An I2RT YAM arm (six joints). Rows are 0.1 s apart.
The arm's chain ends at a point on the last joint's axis. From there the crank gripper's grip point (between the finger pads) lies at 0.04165 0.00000 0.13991 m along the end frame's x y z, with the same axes.
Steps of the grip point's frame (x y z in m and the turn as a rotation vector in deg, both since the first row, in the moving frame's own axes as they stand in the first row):
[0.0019, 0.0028, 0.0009, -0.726, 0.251, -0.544]
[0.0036, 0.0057, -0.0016, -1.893, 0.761, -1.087]
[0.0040, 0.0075, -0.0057, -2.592, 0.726, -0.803]
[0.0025, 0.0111, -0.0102, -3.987, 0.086, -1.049]
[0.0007, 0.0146, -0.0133, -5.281, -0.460, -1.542]
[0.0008, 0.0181, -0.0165, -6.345, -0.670, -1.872]
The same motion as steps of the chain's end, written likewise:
[0.0013, 0.0014, 0.0011, -0.726, 0.251, -0.544]
[0.0017, 0.0019, -0.0010, -1.893, 0.761, -1.087]
[0.0022, 0.0018, -0.0050, -2.592, 0.726, -0.803]
[0.0022, 0.0021, -0.0098, -3.987, 0.086, -1.049]
[0.0017, 0.0028, -0.0131, -5.281, -0.460, -1.542]
[0.0022, 0.0039, -0.0162, -6.345, -0.670, -1.872]

